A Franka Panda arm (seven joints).
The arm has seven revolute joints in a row. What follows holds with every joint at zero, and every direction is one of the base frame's.
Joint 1 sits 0.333 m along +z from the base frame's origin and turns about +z.
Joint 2 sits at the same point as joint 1 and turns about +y.
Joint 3 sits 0.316 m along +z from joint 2 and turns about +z.
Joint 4 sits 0.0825 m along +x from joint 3 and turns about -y.
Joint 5 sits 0.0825 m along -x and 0.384 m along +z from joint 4 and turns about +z.
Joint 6 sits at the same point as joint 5 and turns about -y.
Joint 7 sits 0.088 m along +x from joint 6 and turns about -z.
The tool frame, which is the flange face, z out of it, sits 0.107 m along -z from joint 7; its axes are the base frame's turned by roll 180, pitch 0 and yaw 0 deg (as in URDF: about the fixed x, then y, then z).
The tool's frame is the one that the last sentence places.
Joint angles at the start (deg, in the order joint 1, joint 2, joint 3, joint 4, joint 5, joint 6, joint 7):
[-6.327 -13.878 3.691 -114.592 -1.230 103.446 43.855]
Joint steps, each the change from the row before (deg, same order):
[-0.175 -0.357 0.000 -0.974 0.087 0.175 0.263]
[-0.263 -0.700 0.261 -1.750 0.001 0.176 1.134]
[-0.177 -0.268 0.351 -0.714 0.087 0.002 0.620]
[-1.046 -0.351 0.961 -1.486 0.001 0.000 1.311]
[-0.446 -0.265 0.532 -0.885 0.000 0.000 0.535]
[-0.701 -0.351 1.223 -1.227 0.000 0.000 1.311]
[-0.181 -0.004 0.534 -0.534 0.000 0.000 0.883]
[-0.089 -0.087 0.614 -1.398 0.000 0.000 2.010]
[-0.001 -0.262 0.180 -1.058 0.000 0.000 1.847]
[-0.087 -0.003 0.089 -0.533 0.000 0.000 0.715]
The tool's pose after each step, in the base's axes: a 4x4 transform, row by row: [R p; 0 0 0 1], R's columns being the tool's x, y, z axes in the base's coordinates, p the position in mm. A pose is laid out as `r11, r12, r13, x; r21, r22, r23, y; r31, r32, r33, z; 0, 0, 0, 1`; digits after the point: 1 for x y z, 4 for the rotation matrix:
0.6838, -0.7287, 0.0377, 486.8; -0.7277, -0.6849, -0.0372, -22.9; 0.0529, -0.0020, -0.9986, 561.4; 0, 0, 0, 1
0.6696, -0.7424, 0.0222, 481.3; -0.7415, -0.6699, -0.0383, -22.5; 0.0433, 0.0092, -0.9990, 552.8; 0, 0, 0, 1
0.6635, -0.7480, 0.0144, 479.0; -0.7472, -0.6635, -0.0383, -20.6; 0.0382, 0.0146, -0.9992, 548.9; 0, 0, 0, 1
0.6449, -0.7642, -0.0060, 474.8; -0.7637, -0.6441, -0.0422, -20.6; 0.0284, 0.0318, -0.9991, 539.2; 0, 0, 0, 1
0.6386, -0.7693, -0.0172, 472.1; -0.7692, -0.6375, -0.0446, -19.5; 0.0233, 0.0417, -0.9989, 533.8; 0, 0, 0, 1
0.6271, -0.7782, -0.0330, 468.4; -0.7787, -0.6254, -0.0505, -14.5; 0.0187, 0.0574, -0.9982, 526.2; 0, 0, 0, 1
0.6195, -0.7838, -0.0424, 467.3; -0.7848, -0.6175, -0.0529, -11.4; 0.0153, 0.0661, -0.9977, 521.6; 0, 0, 0, 1
0.5982, -0.7987, -0.0653, 463.7; -0.8013, -0.5956, -0.0558, -7.1; 0.0057, 0.0857, -0.9963, 510.5; 0, 0, 0, 1
0.5741, -0.8150, -0.0792, 460.1; -0.8188, -0.5712, -0.0571, -5.7; 0.0013, 0.0976, -0.9952, 503.9; 0, 0, 0, 1
0.5635, -0.8214, -0.0884, 458.6; -0.8261, -0.5606, -0.0573, -5.8; -0.0025, 0.1053, -0.9944, 499.5; 0, 0, 0, 1

